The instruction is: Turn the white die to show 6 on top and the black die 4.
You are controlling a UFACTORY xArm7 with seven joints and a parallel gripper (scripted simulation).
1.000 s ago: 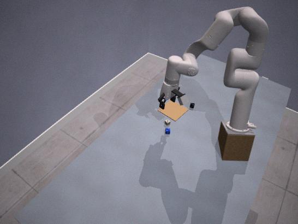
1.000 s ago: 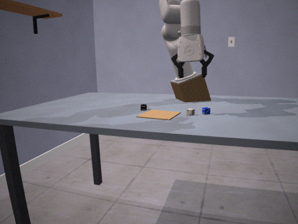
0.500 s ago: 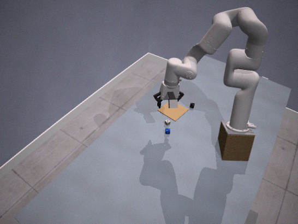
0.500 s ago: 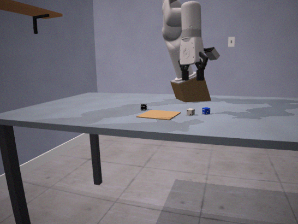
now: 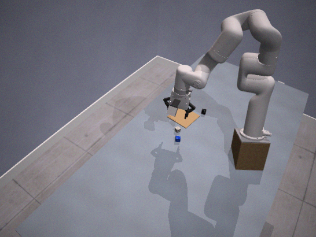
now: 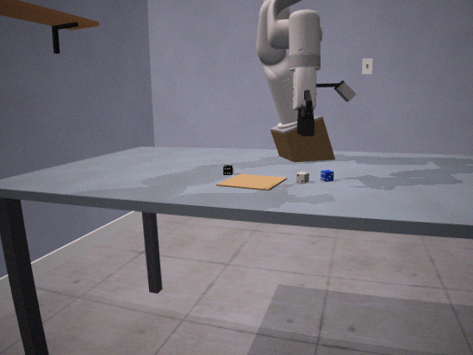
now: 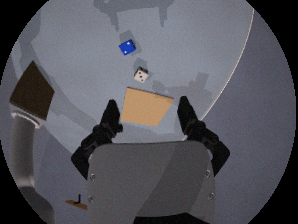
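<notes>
The white die lies 10 mm behind my hand and 120 mm below it. From my hand the other things lie so: blue die: 30 mm behind, 60 mm to the left, 120 mm below; black die: 110 mm behind, 210 mm to the right, 120 mm below; mat: 10 mm behind, 130 mm to the right, 130 mm below.
</notes>
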